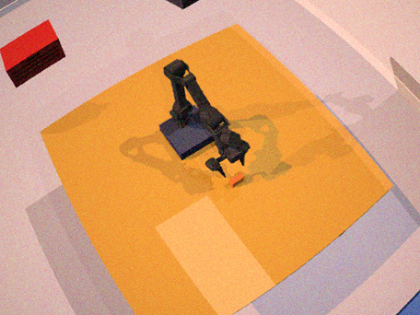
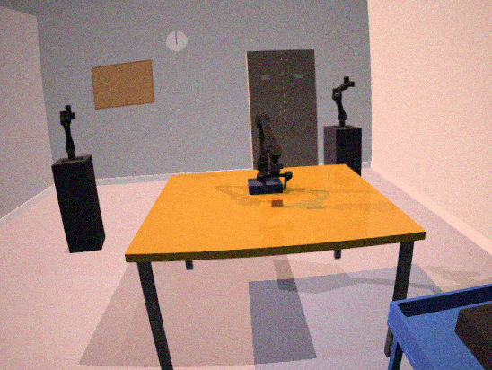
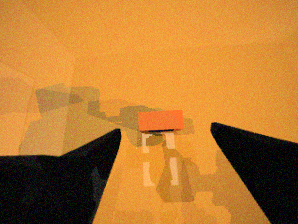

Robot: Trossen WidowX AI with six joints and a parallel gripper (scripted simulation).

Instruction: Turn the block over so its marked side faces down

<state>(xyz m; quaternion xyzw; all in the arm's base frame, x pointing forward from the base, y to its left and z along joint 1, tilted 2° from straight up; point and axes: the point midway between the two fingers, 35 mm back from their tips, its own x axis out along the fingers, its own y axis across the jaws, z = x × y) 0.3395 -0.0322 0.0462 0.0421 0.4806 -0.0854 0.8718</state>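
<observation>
My gripper tip is 1 cm short of the block and 6 cm above it.
</observation>
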